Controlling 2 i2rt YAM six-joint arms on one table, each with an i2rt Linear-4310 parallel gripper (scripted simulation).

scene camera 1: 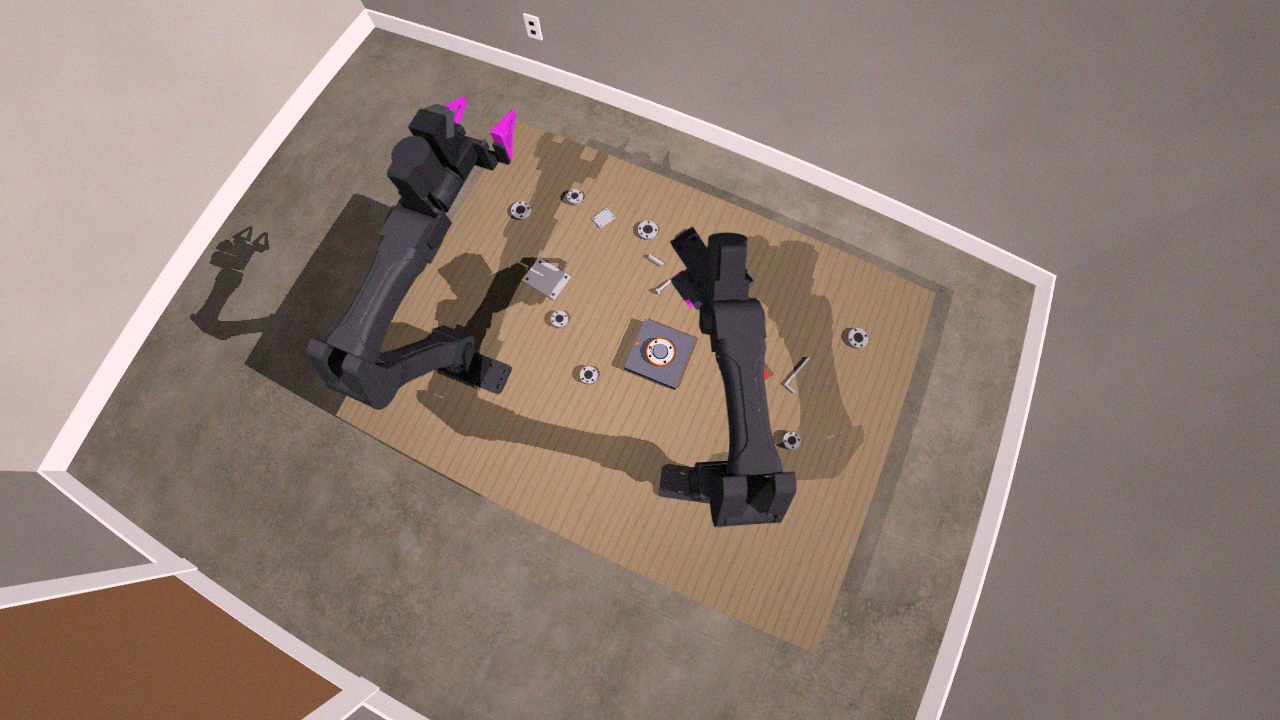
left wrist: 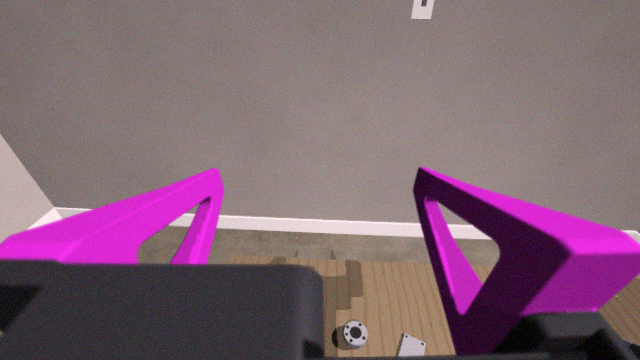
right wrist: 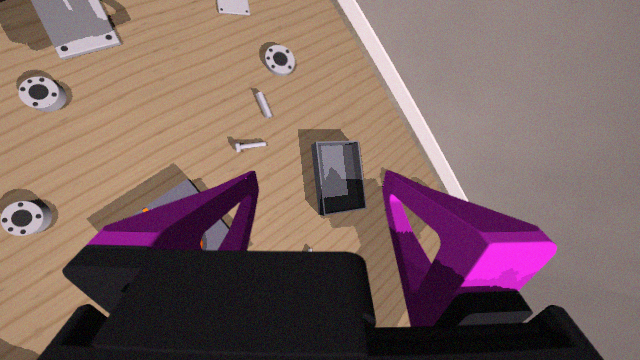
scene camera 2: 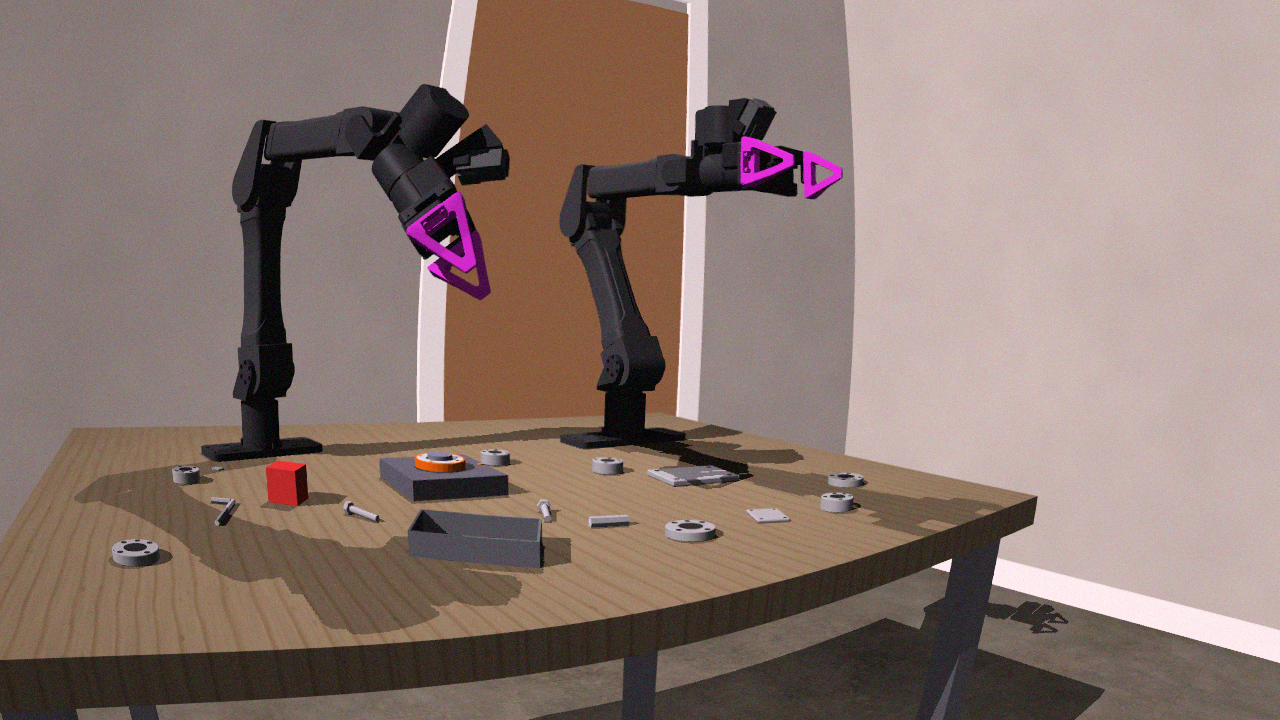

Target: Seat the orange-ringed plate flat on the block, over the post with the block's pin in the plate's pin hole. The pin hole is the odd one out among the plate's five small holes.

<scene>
In view: my left gripper (scene camera 2: 818, 166), my right gripper (scene camera 2: 478, 283), a grey block (scene camera 2: 477, 479), a grey box (scene camera 2: 433, 538), a red cube (scene camera 2: 286, 481) and a flat grey plate (scene camera 2: 684, 476).
The grey block also shows in scene camera 1 (scene camera 1: 637, 363) and in the right wrist view (right wrist: 187, 188). The grey box is seen too in the right wrist view (right wrist: 339, 182). The flat grey plate also shows in scene camera 1 (scene camera 1: 543, 276). The left wrist view misses the grey block: it is out of frame. The left wrist view does not show the red cube: it is out of frame.
</scene>
